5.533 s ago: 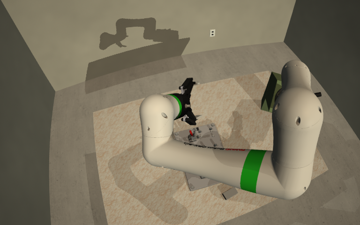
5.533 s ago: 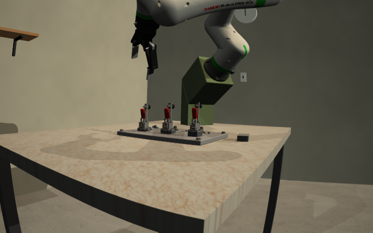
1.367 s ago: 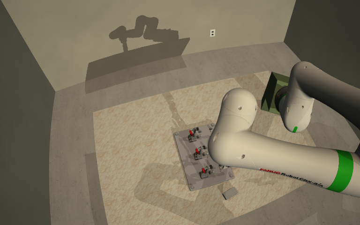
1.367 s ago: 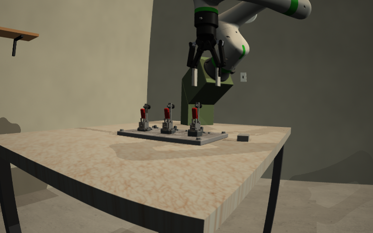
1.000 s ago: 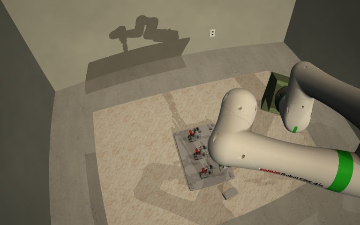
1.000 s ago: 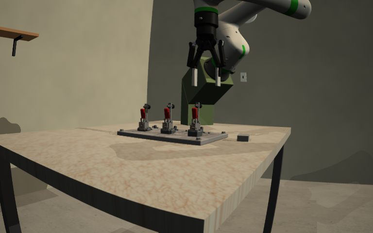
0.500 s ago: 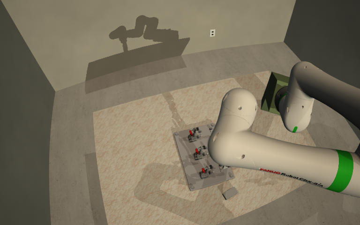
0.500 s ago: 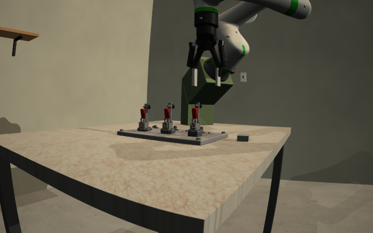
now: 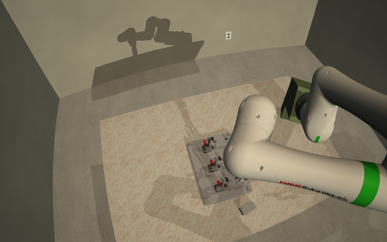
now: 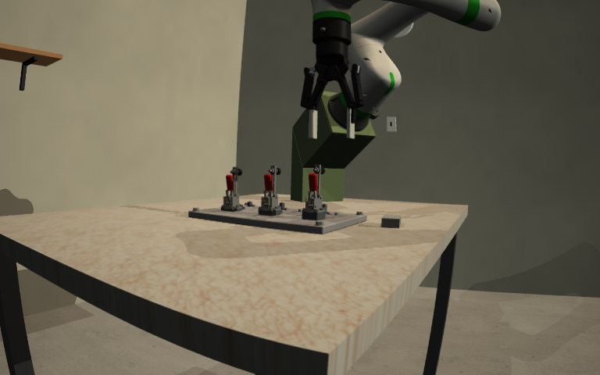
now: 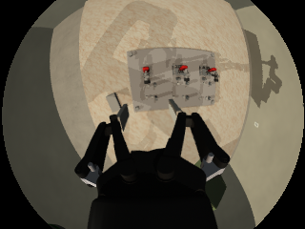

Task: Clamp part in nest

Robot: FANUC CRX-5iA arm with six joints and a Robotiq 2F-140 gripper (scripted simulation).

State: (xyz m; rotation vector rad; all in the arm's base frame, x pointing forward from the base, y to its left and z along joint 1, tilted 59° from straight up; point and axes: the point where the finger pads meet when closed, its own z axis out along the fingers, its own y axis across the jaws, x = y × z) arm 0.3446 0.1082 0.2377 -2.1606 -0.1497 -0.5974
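My gripper is now 20 cm above the grey part, 12 cm to the right of it and 7 cm past it. From my hand the other things lie so: grey fixture plate: 21 cm below, 9 cm to the right, 8 cm ahead.
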